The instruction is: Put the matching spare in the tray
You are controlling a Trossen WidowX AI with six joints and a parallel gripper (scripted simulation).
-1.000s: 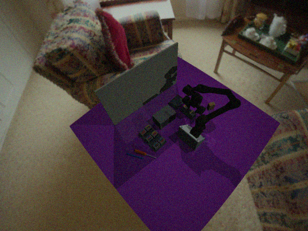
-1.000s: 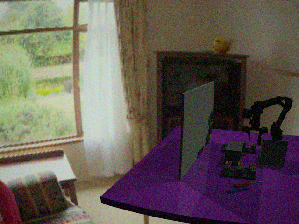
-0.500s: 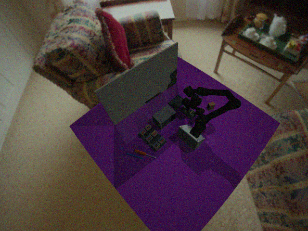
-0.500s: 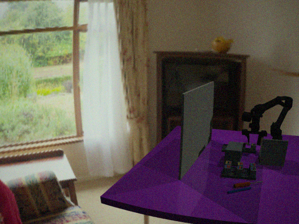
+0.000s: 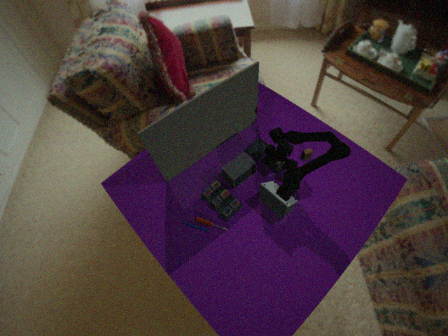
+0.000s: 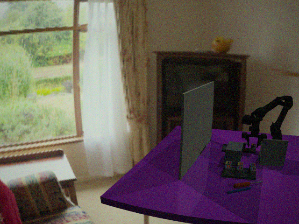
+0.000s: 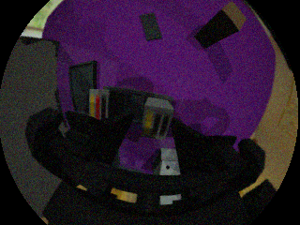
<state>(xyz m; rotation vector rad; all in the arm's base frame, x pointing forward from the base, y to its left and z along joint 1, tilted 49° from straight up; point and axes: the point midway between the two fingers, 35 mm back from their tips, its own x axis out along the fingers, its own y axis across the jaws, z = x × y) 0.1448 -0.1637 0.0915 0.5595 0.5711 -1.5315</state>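
Right now the grey spare is 10 mm above my gripper tip. From my gripper tip the other things lie so: dark plate (40 mm ahead, 20 mm below); square tray (180 mm ahead, 30 mm to the right, 30 mm below); dark hex key (160 mm to the right, 30 mm below, 30 mm ahead).
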